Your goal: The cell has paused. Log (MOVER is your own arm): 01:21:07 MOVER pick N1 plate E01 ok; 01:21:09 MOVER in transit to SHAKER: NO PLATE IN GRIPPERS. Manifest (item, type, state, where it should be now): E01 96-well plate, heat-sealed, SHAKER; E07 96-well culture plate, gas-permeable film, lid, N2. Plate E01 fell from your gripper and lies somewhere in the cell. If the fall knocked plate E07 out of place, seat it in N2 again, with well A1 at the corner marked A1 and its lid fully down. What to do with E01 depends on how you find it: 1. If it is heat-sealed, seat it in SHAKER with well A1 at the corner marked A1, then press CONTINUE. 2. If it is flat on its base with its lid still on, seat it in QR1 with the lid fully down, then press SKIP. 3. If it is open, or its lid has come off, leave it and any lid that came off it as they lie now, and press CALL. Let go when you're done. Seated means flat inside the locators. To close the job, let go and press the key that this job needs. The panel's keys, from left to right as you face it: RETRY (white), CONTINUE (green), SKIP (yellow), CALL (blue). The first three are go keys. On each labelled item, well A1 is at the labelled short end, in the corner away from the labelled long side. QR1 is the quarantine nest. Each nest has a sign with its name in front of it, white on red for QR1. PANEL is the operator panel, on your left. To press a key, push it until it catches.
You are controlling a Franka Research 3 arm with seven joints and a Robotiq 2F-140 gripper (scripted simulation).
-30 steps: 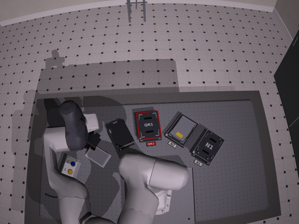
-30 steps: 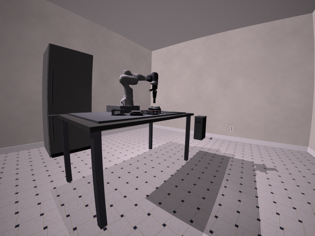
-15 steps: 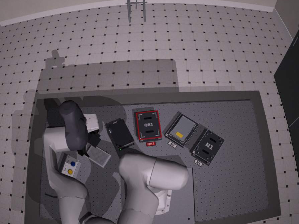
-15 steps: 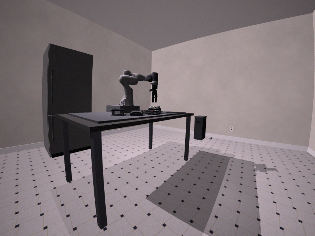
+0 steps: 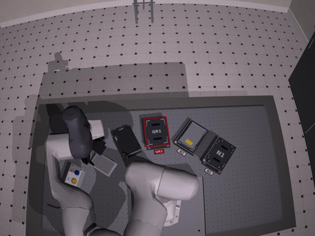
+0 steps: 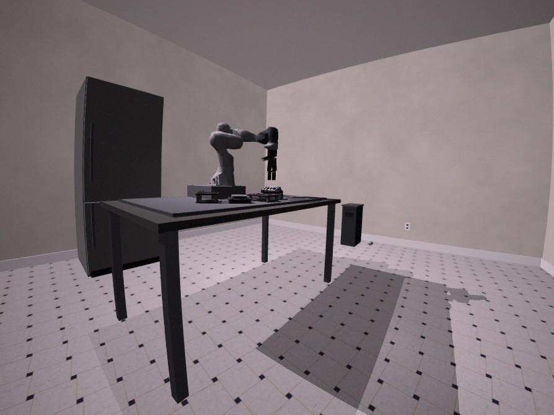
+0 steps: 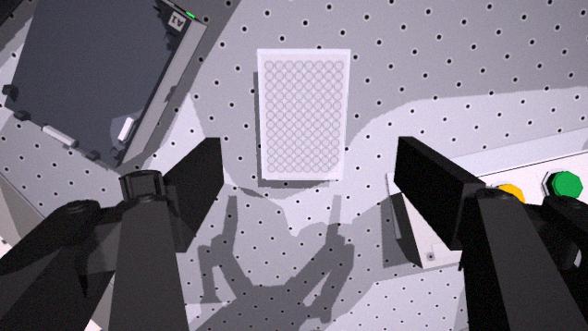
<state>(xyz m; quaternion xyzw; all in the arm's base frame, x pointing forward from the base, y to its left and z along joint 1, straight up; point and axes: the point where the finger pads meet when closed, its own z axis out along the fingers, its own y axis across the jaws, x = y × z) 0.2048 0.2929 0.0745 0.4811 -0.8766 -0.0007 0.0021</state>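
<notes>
Now: the plate E01 15 cm below my hand. Round my hand: blue key 13 cm to the left, 9 cm below, 7 cm behind; then yellow key 15 cm to the left, 12 cm behind, 9 cm below; then green continue key 16 cm to the left, 16 cm behind, 9 cm below.
</notes>
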